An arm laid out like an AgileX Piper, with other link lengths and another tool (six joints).
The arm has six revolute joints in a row. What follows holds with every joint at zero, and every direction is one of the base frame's.
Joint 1 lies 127.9 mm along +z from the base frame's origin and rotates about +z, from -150 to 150 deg.
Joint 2 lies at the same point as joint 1 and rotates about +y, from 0 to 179.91 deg.
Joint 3 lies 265.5 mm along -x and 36.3 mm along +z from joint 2 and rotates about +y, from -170 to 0 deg.
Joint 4 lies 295 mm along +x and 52 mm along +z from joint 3 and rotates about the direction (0.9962, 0, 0.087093), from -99.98 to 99.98 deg.
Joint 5 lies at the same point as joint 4 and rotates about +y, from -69.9 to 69.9 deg.
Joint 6 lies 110.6 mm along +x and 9.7 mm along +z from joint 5 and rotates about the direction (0.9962, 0, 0.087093), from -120 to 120 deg.
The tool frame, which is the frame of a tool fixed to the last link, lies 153.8 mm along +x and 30 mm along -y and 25.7 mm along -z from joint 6; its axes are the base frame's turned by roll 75.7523, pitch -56.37 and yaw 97.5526 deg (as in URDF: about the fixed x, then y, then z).
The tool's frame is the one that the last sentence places.
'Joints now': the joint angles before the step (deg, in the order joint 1, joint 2, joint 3, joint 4, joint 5, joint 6). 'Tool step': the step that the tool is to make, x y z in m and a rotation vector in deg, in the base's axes. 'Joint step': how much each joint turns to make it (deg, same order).
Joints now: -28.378, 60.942, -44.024, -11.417, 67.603, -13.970
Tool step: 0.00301, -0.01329, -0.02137, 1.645, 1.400, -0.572
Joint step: -3.542, 5.364, 0.001, 1.019, -3.846, -2.601
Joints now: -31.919, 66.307, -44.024, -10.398, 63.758, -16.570
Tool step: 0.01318, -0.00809, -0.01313, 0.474, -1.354, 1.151
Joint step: -1.303, 3.022, 0.001, 1.353, -4.307, -2.260
